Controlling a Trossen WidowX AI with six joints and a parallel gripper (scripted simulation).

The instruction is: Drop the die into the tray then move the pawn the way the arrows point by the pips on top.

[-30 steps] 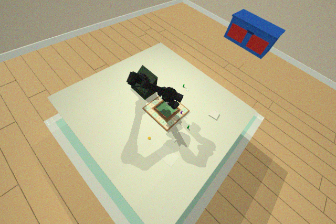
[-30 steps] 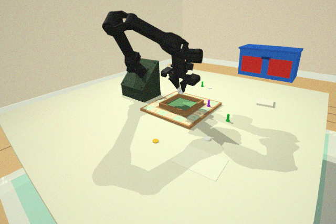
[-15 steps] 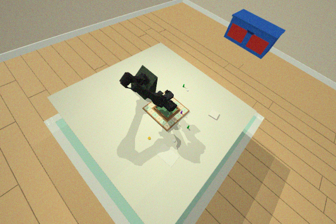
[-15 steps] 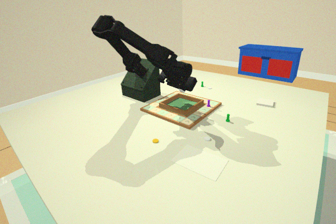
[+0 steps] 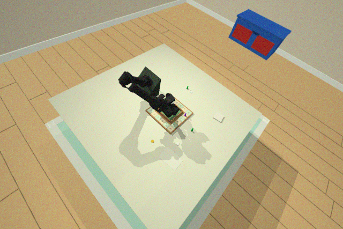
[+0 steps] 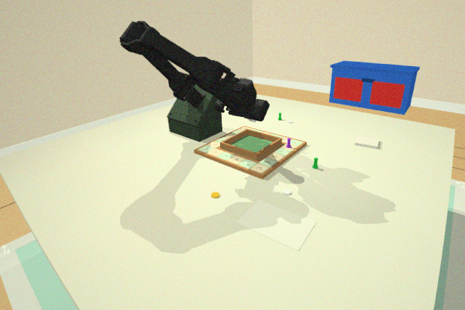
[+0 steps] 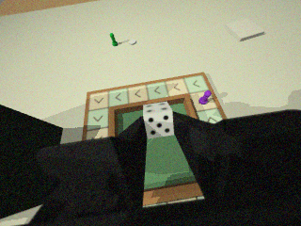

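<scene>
Right now my gripper tip is 100 mm short of the purple pawn, 70 mm to the right of it and 90 mm above it. Round my gripper tip: orange disc 120 mm ahead, 270 mm to the right, 110 mm below; white die right at my gripper tip; green dice tray 110 mm below.
</scene>
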